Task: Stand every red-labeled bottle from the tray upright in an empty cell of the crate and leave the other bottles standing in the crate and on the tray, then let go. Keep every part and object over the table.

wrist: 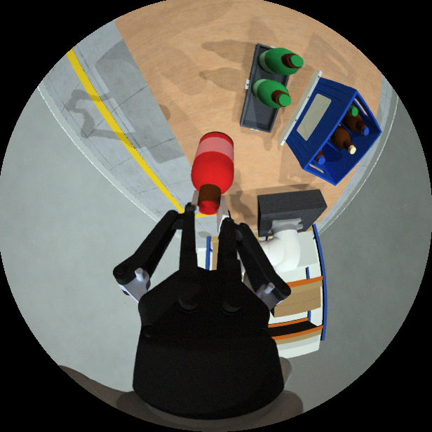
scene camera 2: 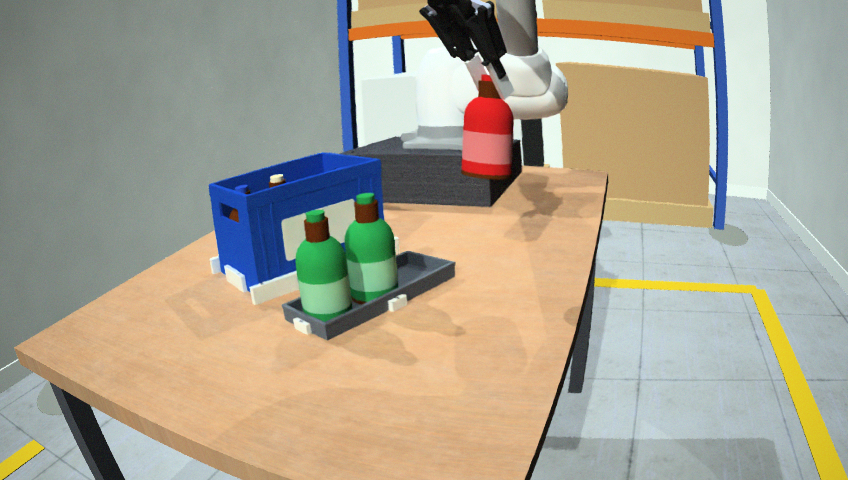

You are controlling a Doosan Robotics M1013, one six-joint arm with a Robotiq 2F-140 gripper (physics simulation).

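Frame: origin at the arm's base, x ahead, y left, z up, level; centimetres.
Seen in the pictures: gripper, between the fingertips: (scene camera 2: 497,93); arm's base, origin of its link: (scene camera 2: 448,145).
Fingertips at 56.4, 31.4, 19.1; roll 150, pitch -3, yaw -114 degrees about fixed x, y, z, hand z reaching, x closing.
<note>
Pixels of each thing's middle, then the offset from my fingertips to it, as dx, dy, dz. "*": a spot on its surface instead. Level surfaces: height alone.
- red-labeled bottle, middle of its body: (scene camera 2: 488,123) +2.0, -1.1, -4.7
- blue crate, a spot on its surface: (scene camera 2: 229,249) * +14.6, -45.0, -23.7
- dark tray, a spot on its surface: (scene camera 2: 440,270) * +3.8, -9.4, -27.6
- wooden table, height of its surface: dz -29.9
My gripper (scene camera 2: 489,78) (wrist: 207,200) is shut on the neck of a red-labeled bottle (scene camera 2: 487,139) (wrist: 214,162). The bottle hangs nearly upright, base down, high above the table, to the right of the crate in the scene view. The blue crate (scene camera 2: 229,249) (wrist: 299,145) stands on the table and holds several brown bottles with blue, white and green caps; its lower cells are partly hidden. Two green bottles (scene camera 2: 324,273) (scene camera 2: 370,255) (wrist: 280,61) (wrist: 270,92) stand upright in the dark tray (scene camera 2: 440,270) (wrist: 257,122), at one end of it.
The wooden table (scene camera 2: 333,392) (wrist: 175,65) bears white stop blocks (scene camera 2: 235,277) beside the crate and tray. The dark robot base block (scene camera 2: 434,178) (wrist: 290,202) stands at the back. A shelf rack (scene camera 2: 718,148) stands behind. The table's right edge is near the held bottle.
</note>
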